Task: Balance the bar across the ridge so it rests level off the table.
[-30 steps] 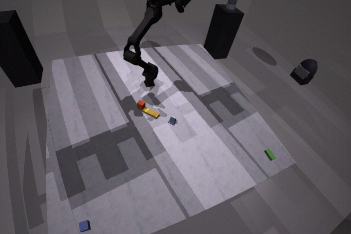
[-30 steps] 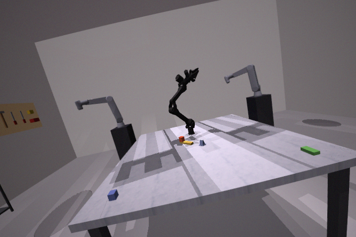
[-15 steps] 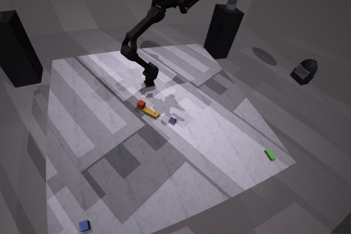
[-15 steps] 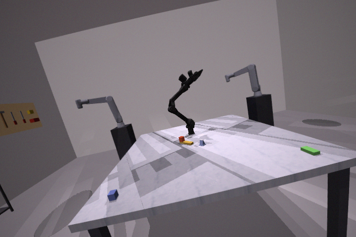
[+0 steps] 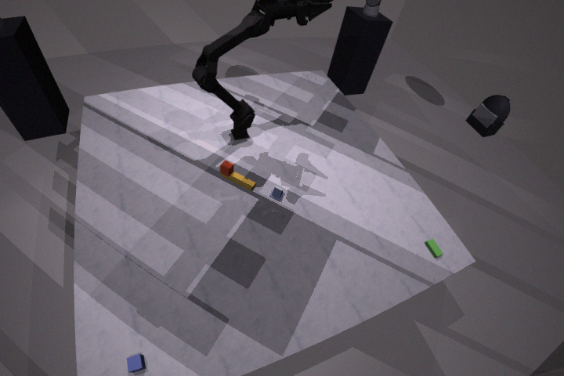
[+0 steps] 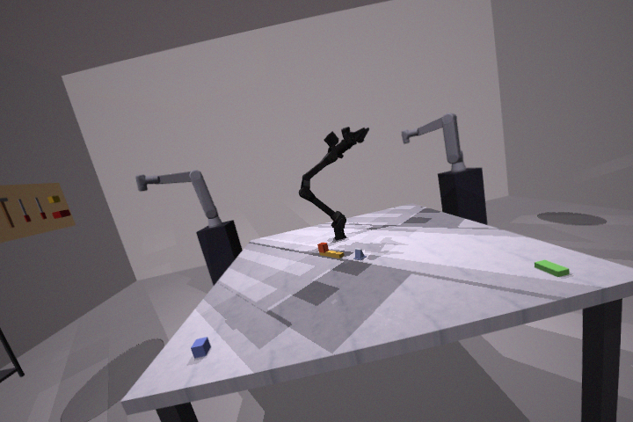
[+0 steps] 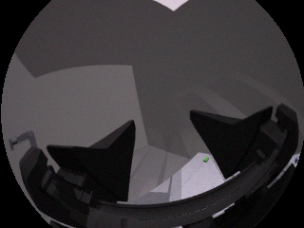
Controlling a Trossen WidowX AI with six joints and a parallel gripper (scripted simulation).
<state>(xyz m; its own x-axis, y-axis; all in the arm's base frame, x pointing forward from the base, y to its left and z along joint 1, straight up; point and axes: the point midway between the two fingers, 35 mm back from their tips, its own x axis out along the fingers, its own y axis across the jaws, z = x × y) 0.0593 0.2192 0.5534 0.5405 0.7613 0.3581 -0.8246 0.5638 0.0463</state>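
Right now my gripper tip is 54 cm above the yellow bar, 34 cm to the left of it and 15 cm short of it. From my gripper tip the other things lie so: blue cube (75 cm to the right, 66 cm ahead, 55 cm below); then green flat block (66 cm ahead, 56 cm below, 25 cm to the left).
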